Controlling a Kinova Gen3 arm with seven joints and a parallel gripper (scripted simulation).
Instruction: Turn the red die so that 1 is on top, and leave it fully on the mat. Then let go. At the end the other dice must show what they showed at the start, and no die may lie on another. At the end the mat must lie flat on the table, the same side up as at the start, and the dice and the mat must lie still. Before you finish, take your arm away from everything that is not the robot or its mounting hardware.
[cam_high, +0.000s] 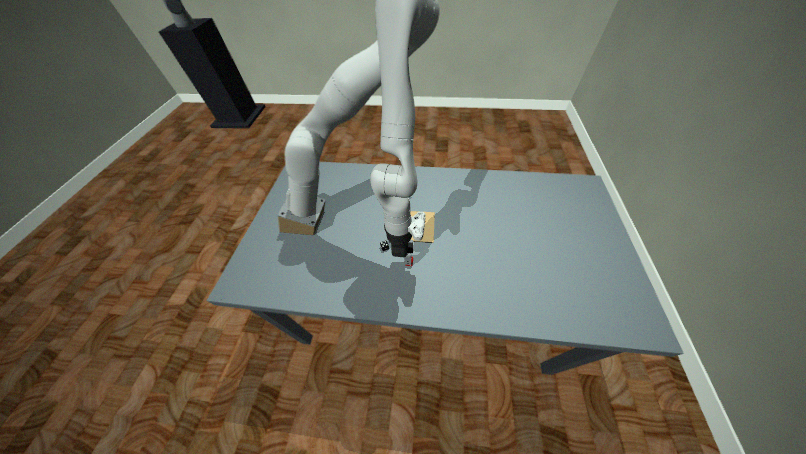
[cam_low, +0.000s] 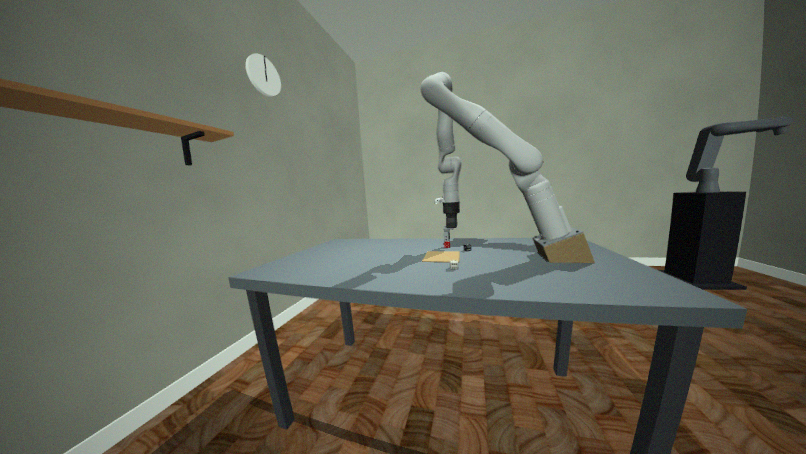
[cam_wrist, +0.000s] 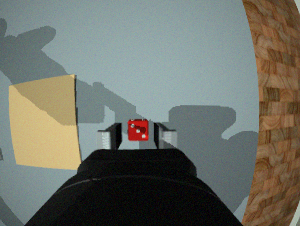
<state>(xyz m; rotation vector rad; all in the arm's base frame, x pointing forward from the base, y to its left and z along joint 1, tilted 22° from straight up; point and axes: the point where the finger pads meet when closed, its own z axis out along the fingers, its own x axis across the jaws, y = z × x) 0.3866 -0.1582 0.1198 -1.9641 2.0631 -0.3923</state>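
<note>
The red die is 40 mm below my hand. From my hand the other things lie so: black die (90 mm behind, 60 mm to the left, 40 mm below); tan mat (10 mm ahead, 160 mm to the left, 50 mm below); white die (40 mm behind, 290 mm to the left, 40 mm below).
</note>
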